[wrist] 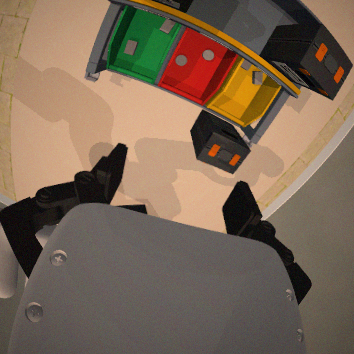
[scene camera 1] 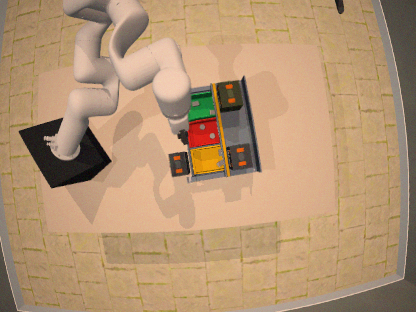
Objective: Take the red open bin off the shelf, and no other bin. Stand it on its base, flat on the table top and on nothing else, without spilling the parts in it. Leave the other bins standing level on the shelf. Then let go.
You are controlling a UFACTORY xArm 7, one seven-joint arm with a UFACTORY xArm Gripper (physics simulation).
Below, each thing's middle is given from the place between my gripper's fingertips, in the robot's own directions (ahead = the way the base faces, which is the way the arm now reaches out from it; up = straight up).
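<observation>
Starting from the dark case (wrist: pixel 216 142), I find my gripper 1 cm beyond it, 25 cm above it and 13 cm to the left of it. The green bin (wrist: pixel 153 44) is 27 cm below my gripper, 5 cm ahead of it and 11 cm to the left of it. Also counted from my gripper, the yellow bin (scene camera 1: pixel 204 160) is 11 cm ahead, 10 cm to the right and 27 cm below, while the red open bin (scene camera 1: pixel 196 137) sits 8 cm ahead, 1 cm to the left and 27 cm below.
</observation>
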